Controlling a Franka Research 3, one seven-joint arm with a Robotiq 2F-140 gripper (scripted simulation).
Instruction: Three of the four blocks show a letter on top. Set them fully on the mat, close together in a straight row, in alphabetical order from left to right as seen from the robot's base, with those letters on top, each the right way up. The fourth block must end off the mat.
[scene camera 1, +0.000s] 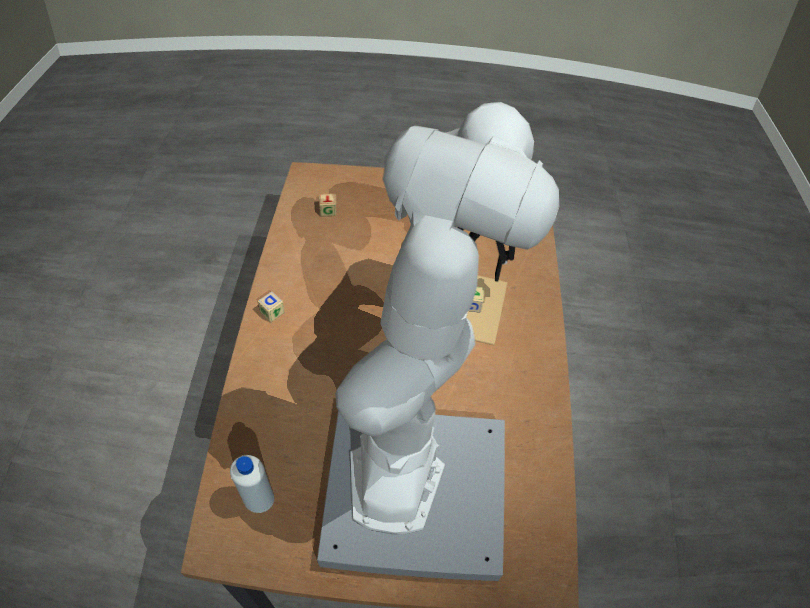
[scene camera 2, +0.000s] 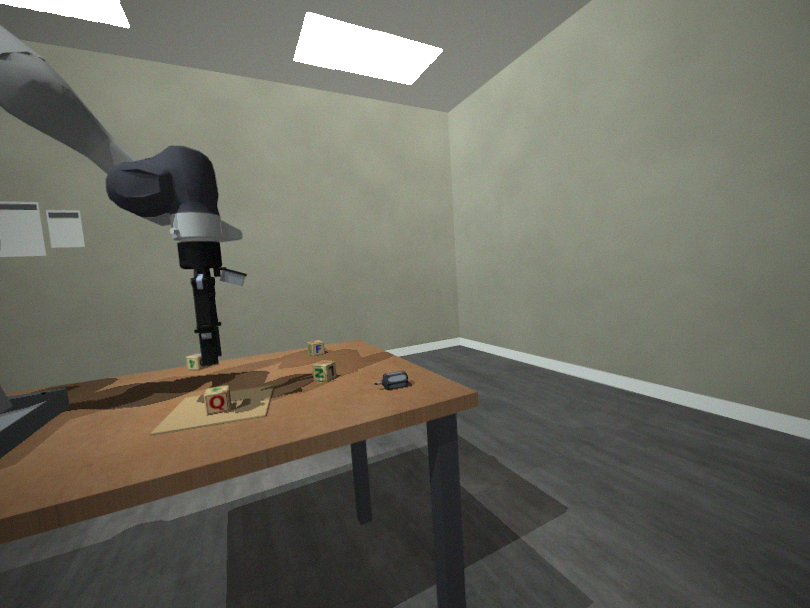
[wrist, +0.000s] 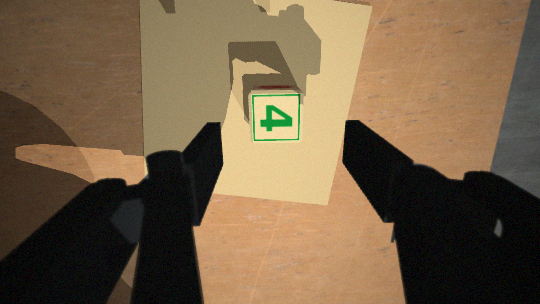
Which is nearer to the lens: the block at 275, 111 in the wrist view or the tan mat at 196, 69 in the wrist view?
The block.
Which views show the tan mat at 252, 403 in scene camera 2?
Scene camera 1, scene camera 2 and the wrist view: all of them.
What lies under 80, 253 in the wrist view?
The gripper.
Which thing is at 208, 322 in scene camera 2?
The gripper.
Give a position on a tan mat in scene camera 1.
At 485, 324
